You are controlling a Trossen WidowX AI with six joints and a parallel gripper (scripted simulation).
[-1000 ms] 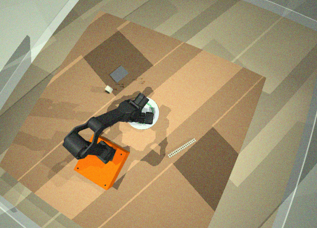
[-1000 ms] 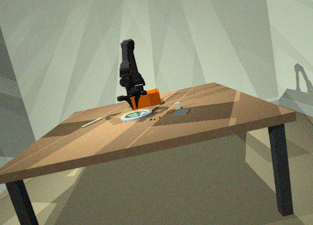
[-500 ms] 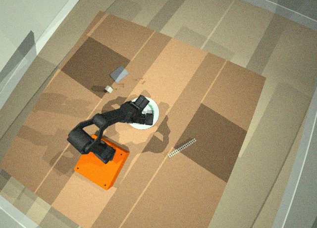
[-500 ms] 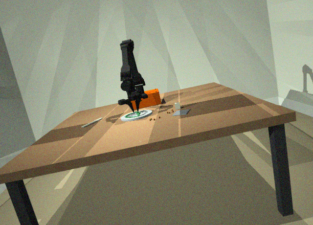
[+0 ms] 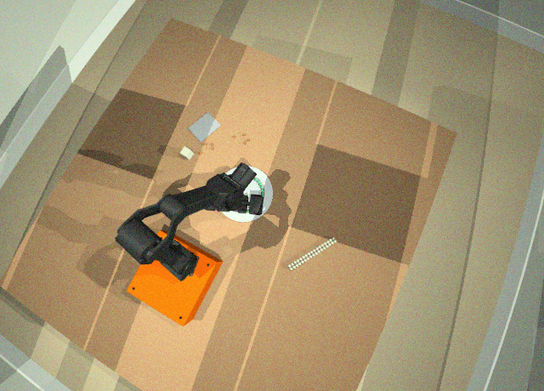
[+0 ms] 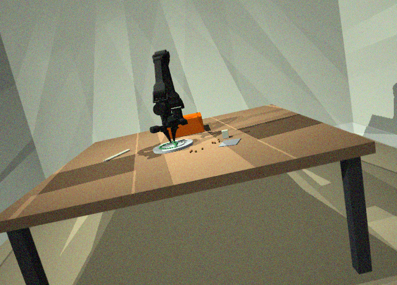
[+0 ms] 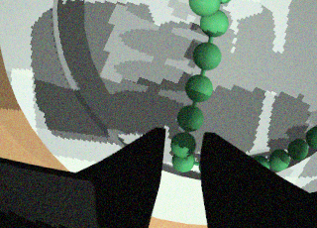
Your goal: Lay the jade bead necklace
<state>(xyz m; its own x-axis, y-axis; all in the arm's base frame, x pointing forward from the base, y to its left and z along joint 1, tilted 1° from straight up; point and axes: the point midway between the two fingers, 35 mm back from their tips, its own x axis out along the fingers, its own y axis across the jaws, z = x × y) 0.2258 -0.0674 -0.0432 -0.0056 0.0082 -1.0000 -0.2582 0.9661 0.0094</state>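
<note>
Right now my gripper tip is 5 cm short of the round bead board and 1 cm above it. Round my gripper tip: grey flat plate (24 cm ahead, 24 cm to the left, 1 cm below); then small white cube (12 cm ahead, 25 cm to the left).
</note>
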